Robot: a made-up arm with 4 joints.
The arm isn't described. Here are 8 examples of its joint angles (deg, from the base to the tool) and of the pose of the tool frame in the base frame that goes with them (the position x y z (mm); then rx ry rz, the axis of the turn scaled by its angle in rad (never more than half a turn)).
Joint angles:
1: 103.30 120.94 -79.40 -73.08
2: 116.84 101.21 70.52 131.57
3: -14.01 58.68 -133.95 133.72
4: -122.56 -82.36 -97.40 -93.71
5: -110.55 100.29 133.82 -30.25
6: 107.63 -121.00 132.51 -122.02
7: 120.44 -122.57 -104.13 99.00
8: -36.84 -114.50 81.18 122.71
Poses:
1: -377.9 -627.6 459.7 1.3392 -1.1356 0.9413
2: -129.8 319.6 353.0 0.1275 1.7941 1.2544
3: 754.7 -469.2 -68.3 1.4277 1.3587 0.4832
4: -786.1 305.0 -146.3 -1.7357 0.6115 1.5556
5: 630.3 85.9 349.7 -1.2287 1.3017 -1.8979
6: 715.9 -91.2 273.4 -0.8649 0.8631 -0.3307
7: 32.3 -828.0 235.7 0.4383 -1.5935 1.5666
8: -456.9 220.7 134.5 0.5257 -1.5984 0.7087
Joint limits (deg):
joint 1: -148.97..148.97
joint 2: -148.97..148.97
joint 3: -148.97..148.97
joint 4: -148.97..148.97
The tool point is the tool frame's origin. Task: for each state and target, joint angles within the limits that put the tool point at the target. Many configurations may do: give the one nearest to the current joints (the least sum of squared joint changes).
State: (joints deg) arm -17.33 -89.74 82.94 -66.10
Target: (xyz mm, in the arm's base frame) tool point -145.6 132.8 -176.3
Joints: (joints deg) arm 27.46 -52.50 72.95 -106.46
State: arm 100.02 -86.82 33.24 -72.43
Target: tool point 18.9 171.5 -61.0
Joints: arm 61.00 -79.54 62.67 -65.20
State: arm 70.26 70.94 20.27 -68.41
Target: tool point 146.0 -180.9 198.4
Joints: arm 85.89 116.62 13.52 -38.73
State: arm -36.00 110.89 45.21 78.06
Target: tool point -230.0 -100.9 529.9
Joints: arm -1.06 148.21 82.77 90.45
